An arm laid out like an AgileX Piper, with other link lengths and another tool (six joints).
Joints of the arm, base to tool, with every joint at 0 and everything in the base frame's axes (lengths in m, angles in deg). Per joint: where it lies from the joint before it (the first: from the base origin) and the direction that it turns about. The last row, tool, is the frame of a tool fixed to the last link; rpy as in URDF.
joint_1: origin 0 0 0.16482 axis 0 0 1
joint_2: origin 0 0 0 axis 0 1 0
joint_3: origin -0.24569 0 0.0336 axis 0 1 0
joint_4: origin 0.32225 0 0.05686 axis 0.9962 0 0.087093
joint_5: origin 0 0 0 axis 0 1 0
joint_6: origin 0.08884 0 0.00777 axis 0.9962 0 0.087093
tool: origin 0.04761 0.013 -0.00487 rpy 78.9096 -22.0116 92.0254
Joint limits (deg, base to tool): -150..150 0..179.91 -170..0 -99.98..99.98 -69.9..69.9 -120..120
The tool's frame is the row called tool.
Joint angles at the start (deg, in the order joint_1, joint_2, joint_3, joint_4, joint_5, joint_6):
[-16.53, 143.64, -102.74, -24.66, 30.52, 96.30]
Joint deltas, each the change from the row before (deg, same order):
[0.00, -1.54, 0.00, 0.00, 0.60, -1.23]
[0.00, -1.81, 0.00, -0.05, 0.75, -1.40]
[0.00, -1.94, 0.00, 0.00, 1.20, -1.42]
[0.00, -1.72, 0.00, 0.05, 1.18, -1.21]
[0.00, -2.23, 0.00, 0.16, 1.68, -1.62]
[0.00, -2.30, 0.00, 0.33, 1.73, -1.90]
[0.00, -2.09, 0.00, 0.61, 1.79, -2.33]
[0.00, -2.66, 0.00, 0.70, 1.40, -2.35]
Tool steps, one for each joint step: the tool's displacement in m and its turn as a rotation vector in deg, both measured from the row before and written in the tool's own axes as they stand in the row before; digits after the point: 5 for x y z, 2 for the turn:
[0.00922, 0.00286, -0.01121, -0.12, 1.05, -0.80]
[0.01057, 0.00378, -0.01320, -0.20, 1.20, -0.93]
[0.01021, 0.00478, -0.01407, -0.38, 0.89, -0.90]
[0.00849, 0.00463, -0.01251, -0.37, 0.65, -0.71]
[0.01014, 0.00637, -0.01634, -0.48, 0.67, -0.89]
[0.00970, 0.00674, -0.01706, -0.40, 0.64, -1.01]
[0.00749, 0.00611, -0.01567, -0.23, 0.33, -1.30]
[0.01071, 0.00768, -0.02046, -0.05, 1.21, -1.02]

